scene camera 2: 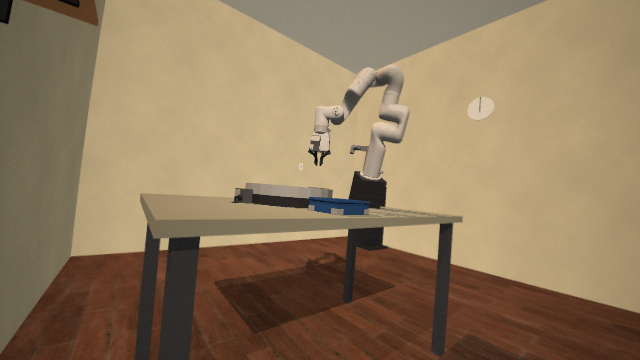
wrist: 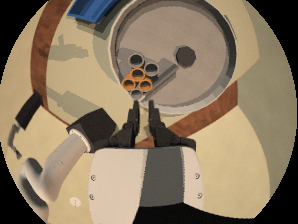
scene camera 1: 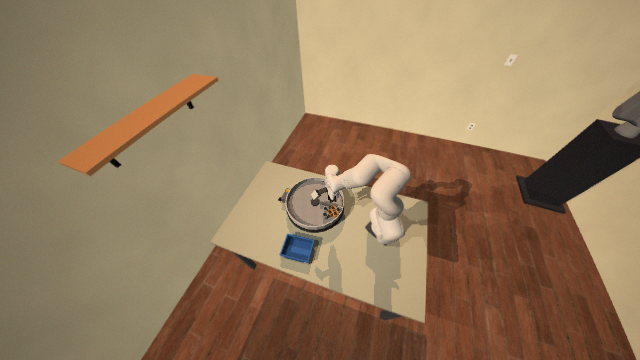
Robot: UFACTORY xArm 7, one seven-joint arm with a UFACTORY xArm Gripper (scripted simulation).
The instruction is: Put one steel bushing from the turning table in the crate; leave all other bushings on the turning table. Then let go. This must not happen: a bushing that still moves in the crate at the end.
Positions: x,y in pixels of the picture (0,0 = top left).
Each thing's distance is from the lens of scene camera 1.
blue crate (scene camera 1: 295,246): 1.37 m
round grey turning table (scene camera 1: 302,207): 1.44 m
